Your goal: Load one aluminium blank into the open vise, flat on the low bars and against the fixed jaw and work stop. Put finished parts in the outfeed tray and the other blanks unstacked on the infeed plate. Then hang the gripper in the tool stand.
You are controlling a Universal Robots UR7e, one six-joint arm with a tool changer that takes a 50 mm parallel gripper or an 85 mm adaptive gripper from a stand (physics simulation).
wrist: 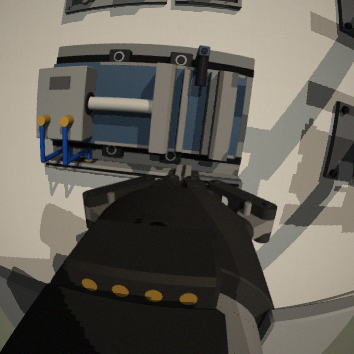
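Places are measured from the arm's base along level axes (x ahead, y right, z down), in metres.
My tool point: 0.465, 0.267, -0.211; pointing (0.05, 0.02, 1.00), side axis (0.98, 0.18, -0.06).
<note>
For each thing: its top centre in the pictures, then the offset to it from my tool point, as dx, dy, dz. "spot": a spot on its surface instead.
- open vise at its top centre: (131, 110) -0.037, -0.064, +0.226
- work stop at its top centre: (201, 70) +0.044, -0.096, +0.229
- dark bolted plate at a spot on its surface: (342, 150) spot: +0.298, +0.039, +0.313
- dark piece at a spot on its surface: (347, 17) spot: +0.348, -0.214, +0.313
The open vise (120, 132) lies across the upper half of the wrist view. Its movable jaw (162, 107) stands left of the fixed jaw (222, 115), with low bars and blue bed between them. No blank shows between the jaws. The work stop (201, 67), a dark arm with a blue top, stands at the vise's upper edge. My gripper (183, 176) is shut, its fingertips together just below the vise's near edge in the picture; I see nothing held. The infeed plate and outfeed tray cannot be told apart here.
Parts of two dark-edged plates (117, 6) (207, 5) show at the top edge. A dark bolted plate (342, 150) is at the right edge, another dark piece (347, 17) at the top right corner. Blue hoses (65, 145) with yellow fittings stand at the vise's left end.
</note>
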